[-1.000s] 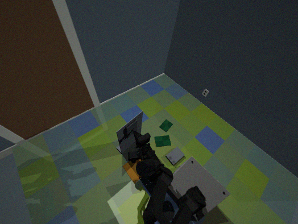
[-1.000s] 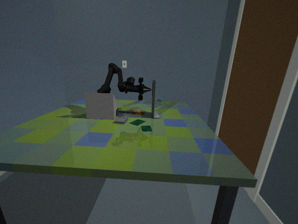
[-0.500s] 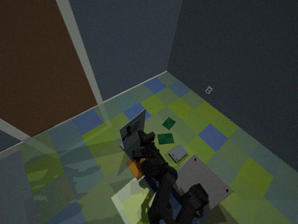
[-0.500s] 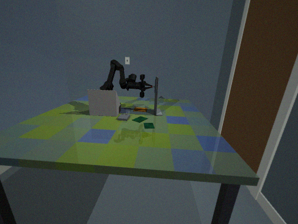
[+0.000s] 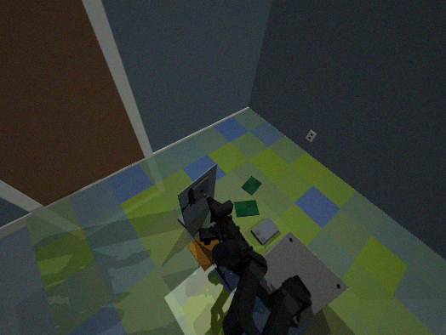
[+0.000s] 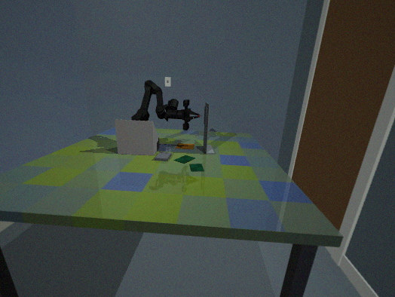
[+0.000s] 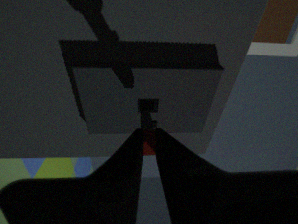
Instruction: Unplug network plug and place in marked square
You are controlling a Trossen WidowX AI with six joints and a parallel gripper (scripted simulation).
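Right now the orange patch is 22 cm below my gripper tip, 10 cm behind it and 6 cm to the left of it. The rest, counted from my gripper tip: grey upright panel 9 cm below, 5 cm ahead, 1 cm to the left; red plug right at my gripper tip; grey plate 22 cm below, 19 cm to the right, 17 cm behind.
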